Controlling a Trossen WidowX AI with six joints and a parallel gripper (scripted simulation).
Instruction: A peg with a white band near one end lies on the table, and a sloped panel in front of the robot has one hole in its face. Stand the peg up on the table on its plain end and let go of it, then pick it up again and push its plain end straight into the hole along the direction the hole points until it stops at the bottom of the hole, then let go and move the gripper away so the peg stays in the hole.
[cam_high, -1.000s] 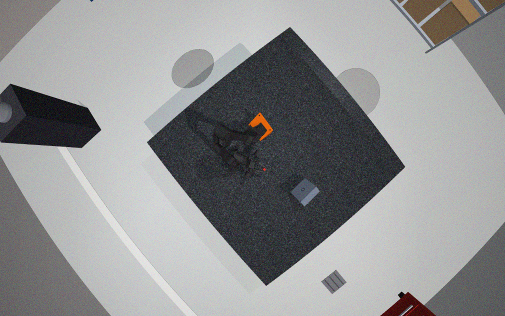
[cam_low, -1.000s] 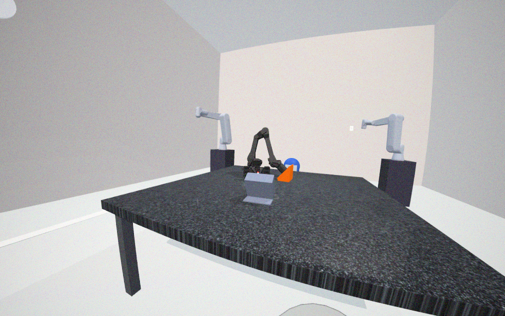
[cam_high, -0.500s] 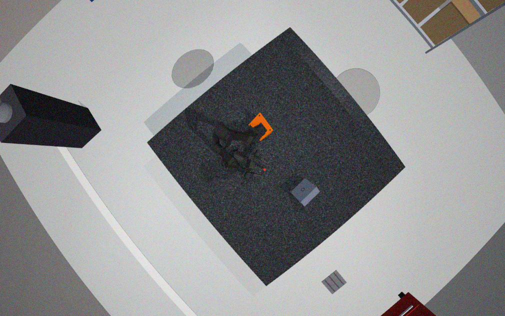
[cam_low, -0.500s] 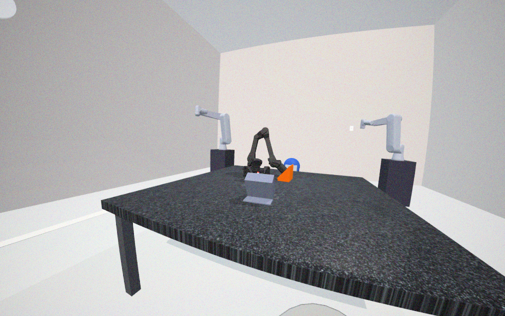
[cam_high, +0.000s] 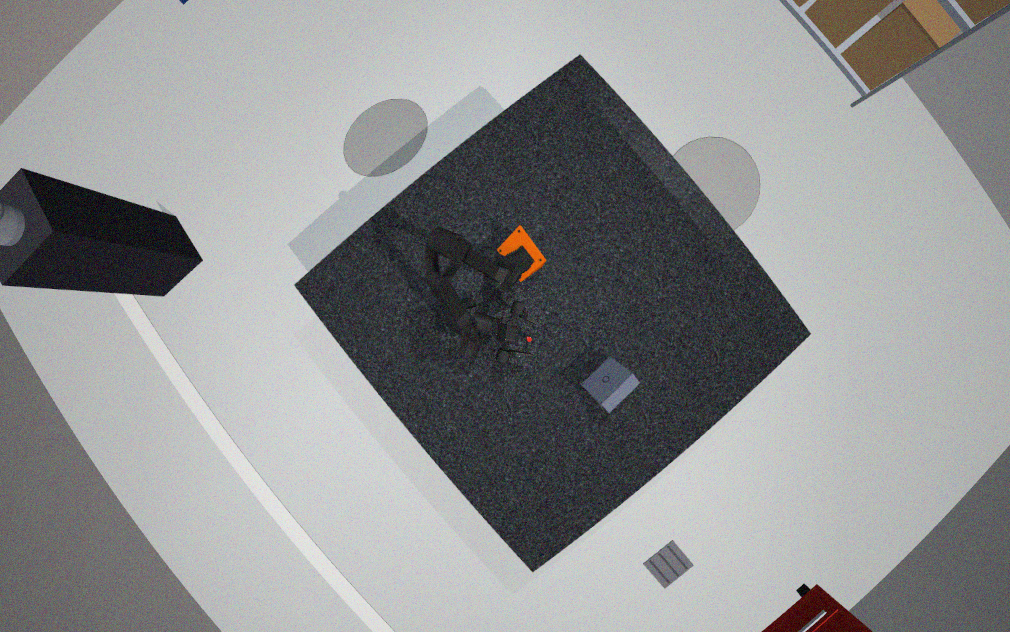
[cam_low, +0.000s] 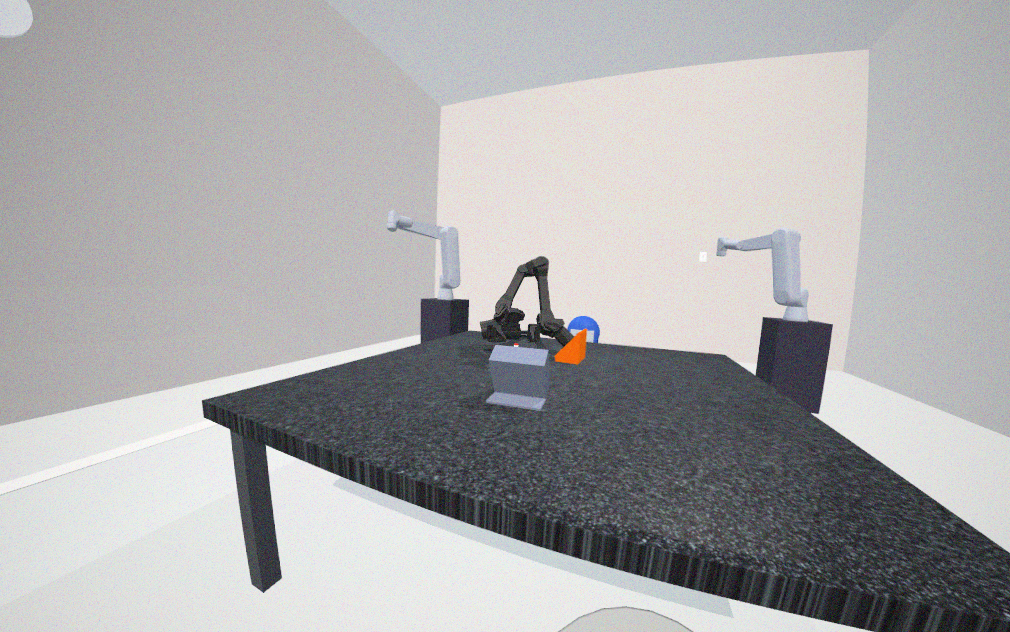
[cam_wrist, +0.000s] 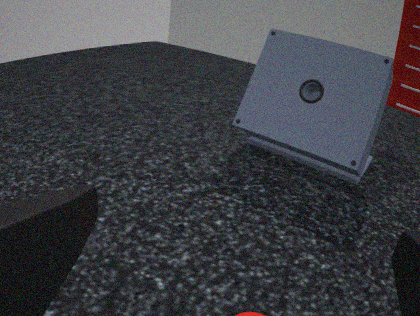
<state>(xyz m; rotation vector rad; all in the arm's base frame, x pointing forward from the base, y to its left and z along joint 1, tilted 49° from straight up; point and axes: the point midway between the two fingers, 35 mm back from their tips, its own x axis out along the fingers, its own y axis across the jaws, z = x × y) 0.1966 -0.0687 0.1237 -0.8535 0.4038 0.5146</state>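
The red peg lies 20 mm behind my gripper tip, 20 mm to the right of it and 40 mm below it. Also, from my gripper tip: sloped panel: 250 mm ahead, 100 mm to the left, 30 mm below.
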